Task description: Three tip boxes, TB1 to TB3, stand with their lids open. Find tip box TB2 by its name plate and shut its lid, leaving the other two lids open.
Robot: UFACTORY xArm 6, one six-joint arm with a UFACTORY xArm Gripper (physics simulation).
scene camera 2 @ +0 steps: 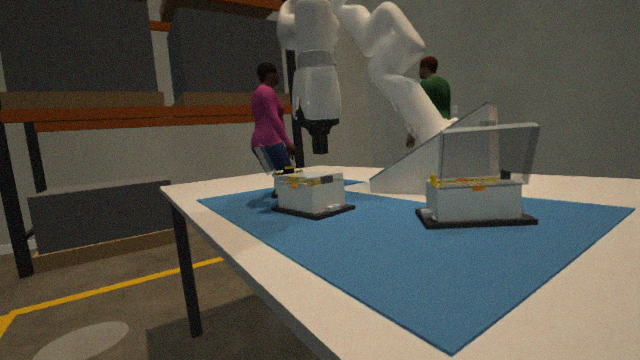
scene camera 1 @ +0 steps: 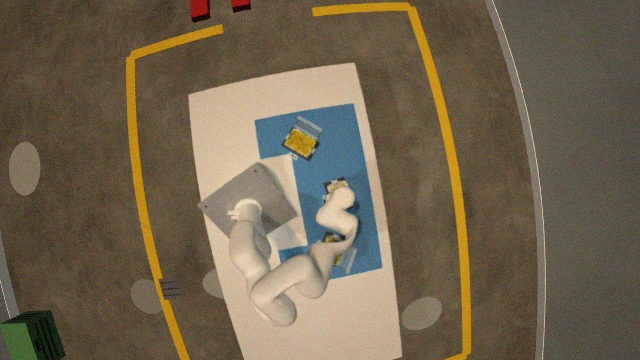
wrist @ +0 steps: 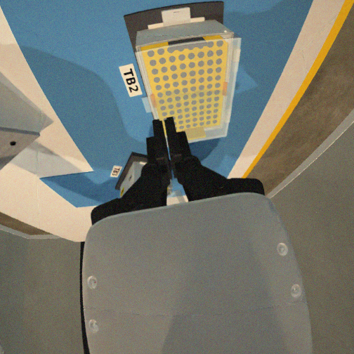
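Pixels of known places: gripper, between the fingertips: (scene camera 2: pixel 320 153); arm's base, origin of its link: (scene camera 2: pixel 436 141) (scene camera 1: pixel 248 210).
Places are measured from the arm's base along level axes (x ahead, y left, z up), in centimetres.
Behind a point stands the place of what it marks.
Tip box TB2 (scene camera 1: pixel 335 185) @[z -4.0, x 39.5, y 8.5 cm] (scene camera 2: pixel 310 195) @[z -7.5, x 44.4, y 9.8 cm] (wrist: pixel 187 85), beside its name plate (wrist: pixel 130 80), has its clear lid lying flat over the yellow tip rack. My gripper (scene camera 2: pixel 320 151) @[z -0.1, x 38.5, y 3.5 cm] (wrist: pixel 164 131) is shut and empty, above TB2 with a gap to the lid; the arm hides it in scene camera 1. Another tip box (scene camera 1: pixel 301 143) (scene camera 2: pixel 475 202) @[z -8.2, x 27.9, y 32.4 cm], whose plate is unreadable, has its clear lid (scene camera 1: pixel 309 128) @[z -2.2, x 29.5, y 34.7 cm] (scene camera 2: pixel 490 152) @[z -0.7, x 29.3, y 35.8 cm] raised open. TB3 (scene camera 1: pixel 332 238) @[z -6.1, x 36.8, y -16.5 cm] (wrist: pixel 131 175) stands partly hidden by the arm or fingers; its lid (scene camera 1: pixel 348 260) @[z -1.0, x 43.1, y -26.0 cm] (scene camera 2: pixel 263 159) @[z -1.1, x 44.7, y -19.3 cm] is open.
The boxes stand on a blue mat (scene camera 1: pixel 332 150) @[z -11.8, x 40.1, y 25.2 cm] (scene camera 2: pixel 400 270) @[z -11.8, x 46.9, y 37.3 cm] on the pale table (scene camera 1: pixel 220 120) @[z -12.1, x -15.0, y 44.9 cm] (scene camera 2: pixel 590 300) @[z -12.1, x 38.3, y 50.7 cm]. A grey sloped block (scene camera 1: pixel 250 185) @[z 4.8, x 3.0, y 11.0 cm] (scene camera 2: pixel 415 172) @[z -6.7, x 15.0, y 6.8 cm] stands beside the mat, near the arm's base. Two people (scene camera 2: pixel 270 115) (scene camera 2: pixel 437 90) stand behind the table.
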